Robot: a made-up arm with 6 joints. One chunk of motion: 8 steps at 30 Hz.
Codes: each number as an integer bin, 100 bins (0 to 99) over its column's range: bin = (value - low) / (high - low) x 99, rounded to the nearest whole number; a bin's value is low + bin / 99 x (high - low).
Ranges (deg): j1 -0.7..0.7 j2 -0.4..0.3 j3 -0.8..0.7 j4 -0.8..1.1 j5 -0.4..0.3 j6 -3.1..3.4
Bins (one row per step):
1: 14 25 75 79 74 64
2: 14 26 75 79 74 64
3: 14 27 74 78 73 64
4: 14 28 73 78 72 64
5: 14 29 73 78 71 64
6: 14 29 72 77 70 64
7: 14 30 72 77 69 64
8: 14 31 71 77 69 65
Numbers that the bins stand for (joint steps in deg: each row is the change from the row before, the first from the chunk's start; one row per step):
1: -0.502 -0.223 0.336 0.716 0.123 1.102
2: -0.502 -0.216 0.336 0.716 0.123 1.102
3: -0.502 -0.209 0.321 0.697 0.116 1.102
4: -0.502 -0.202 0.306 0.697 0.109 1.102
5: -0.502 -0.195 0.306 0.697 0.102 1.102
6: -0.502 -0.195 0.291 0.678 0.095 1.102
7: -0.502 -0.188 0.291 0.678 0.088 1.102
8: -0.502 -0.181 0.276 0.678 0.088 1.168

